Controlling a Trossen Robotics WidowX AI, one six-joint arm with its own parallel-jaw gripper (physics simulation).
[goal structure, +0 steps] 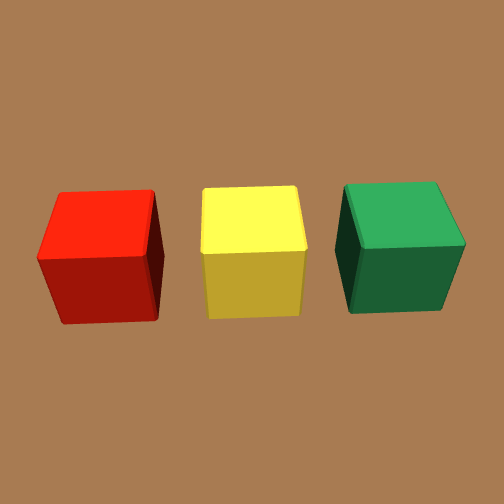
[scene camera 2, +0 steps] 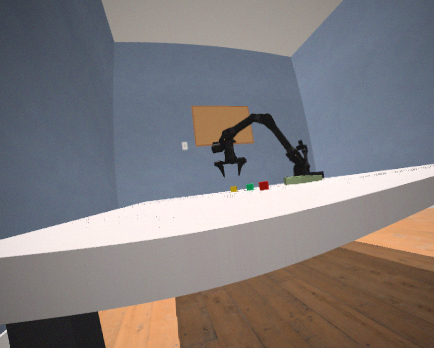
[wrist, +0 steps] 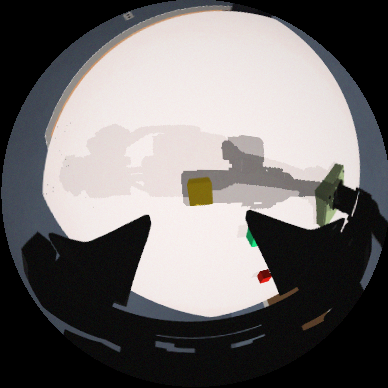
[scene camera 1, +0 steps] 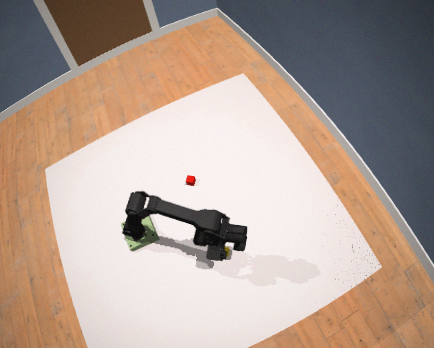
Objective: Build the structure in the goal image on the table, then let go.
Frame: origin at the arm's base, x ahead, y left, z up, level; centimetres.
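Seen in the pictures: gripper, fingertip midpoint: [scene camera 2: 231, 176] [wrist: 198, 217]; arm's base, link origin: [scene camera 2: 301, 176] [wrist: 336, 194] [scene camera 1: 138, 232].
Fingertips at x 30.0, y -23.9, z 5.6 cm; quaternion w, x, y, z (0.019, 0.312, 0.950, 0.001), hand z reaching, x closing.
Pixels of each thing's middle, then the offset from my fingertips to it. Level surfaces: height alone.
- yellow cube, body centre: [wrist: 199, 190] [scene camera 1: 224, 251] [scene camera 2: 233, 189] dx -0.2, dy +0.2, dz -7.5 cm
- green cube, body centre: [wrist: 256, 234] [scene camera 2: 250, 187] dx -3.7, dy +15.0, dz -7.5 cm
- red cube, body centre: [wrist: 263, 275] [scene camera 2: 263, 185] [scene camera 1: 190, 180] dx +0.9, dy +37.0, dz -7.5 cm
- white table, surface height: dz -9.2 cm
A yellow cube [scene camera 1: 227, 251] [scene camera 2: 234, 189] [wrist: 200, 192] lies on the table, partly hidden by the arm in scene camera 1 and in shadow in the wrist view. My gripper [scene camera 2: 231, 175] [wrist: 198, 217] is open and empty, pointing down above the table near the yellow cube. A green cube [scene camera 2: 250, 187] [wrist: 252, 238] lies apart from it, partly behind a finger in the wrist view and not showing in scene camera 1. A red cube [scene camera 1: 190, 180] [scene camera 2: 264, 185] [wrist: 264, 276] also lies on the table, apart from the other two in the wrist view.
The white table [scene camera 1: 150, 150] [scene camera 2: 200, 215] carries the arm's green base plate [scene camera 1: 151, 234] [scene camera 2: 302, 180] [wrist: 325, 212]. The arm reaches out from this plate and casts shadows across the table. The table's edges show in scene camera 1.
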